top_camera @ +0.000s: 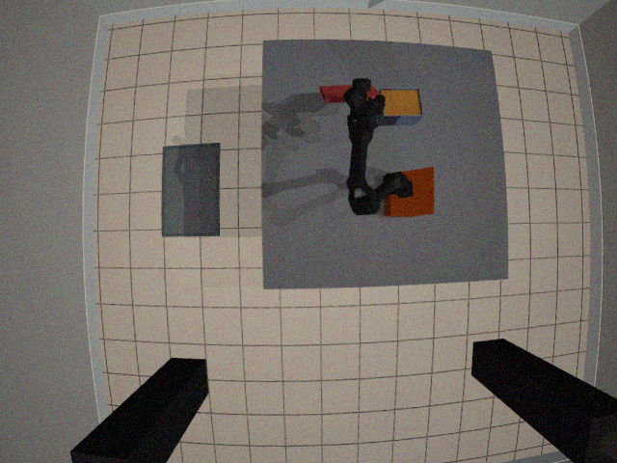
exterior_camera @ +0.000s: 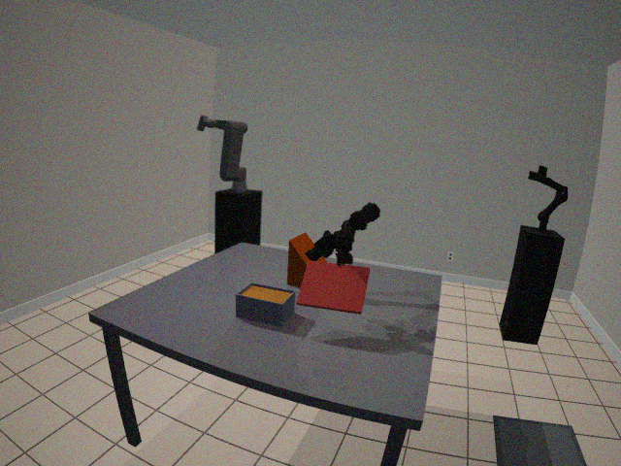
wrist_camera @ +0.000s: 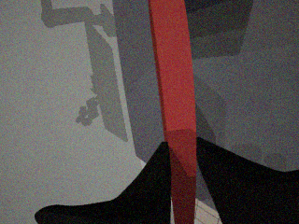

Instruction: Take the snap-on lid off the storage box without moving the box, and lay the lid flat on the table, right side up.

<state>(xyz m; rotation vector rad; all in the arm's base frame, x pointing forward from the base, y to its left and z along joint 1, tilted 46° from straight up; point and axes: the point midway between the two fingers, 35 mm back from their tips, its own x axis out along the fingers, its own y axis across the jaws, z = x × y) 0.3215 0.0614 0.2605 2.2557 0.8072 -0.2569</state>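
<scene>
The red lid lies 7 cm ahead of my gripper tip, 1 cm to the left of it and 5 cm below it. Also, from my gripper tip: grey-blue storage box: 8 cm ahead, 26 cm to the right, 18 cm below.
</scene>
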